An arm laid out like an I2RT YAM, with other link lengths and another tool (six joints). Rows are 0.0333 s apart.
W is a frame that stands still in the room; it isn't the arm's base.
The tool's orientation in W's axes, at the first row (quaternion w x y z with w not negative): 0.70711, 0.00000, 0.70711, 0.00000
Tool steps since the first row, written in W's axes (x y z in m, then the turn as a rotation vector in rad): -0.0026, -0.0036, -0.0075, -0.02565, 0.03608, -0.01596; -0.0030, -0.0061, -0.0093, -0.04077, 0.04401, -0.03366; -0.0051, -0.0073, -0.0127, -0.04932, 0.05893, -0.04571; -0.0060, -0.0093, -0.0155, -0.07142, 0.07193, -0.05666
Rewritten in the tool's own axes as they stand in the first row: 0.0075, -0.0036, -0.0026, 0.01596, 0.03608, -0.02565; 0.0093, -0.0061, -0.0030, 0.03366, 0.04401, -0.04077; 0.0127, -0.0073, -0.0051, 0.04571, 0.05893, -0.04932; 0.0155, -0.0093, -0.0060, 0.05666, 0.07193, -0.07142
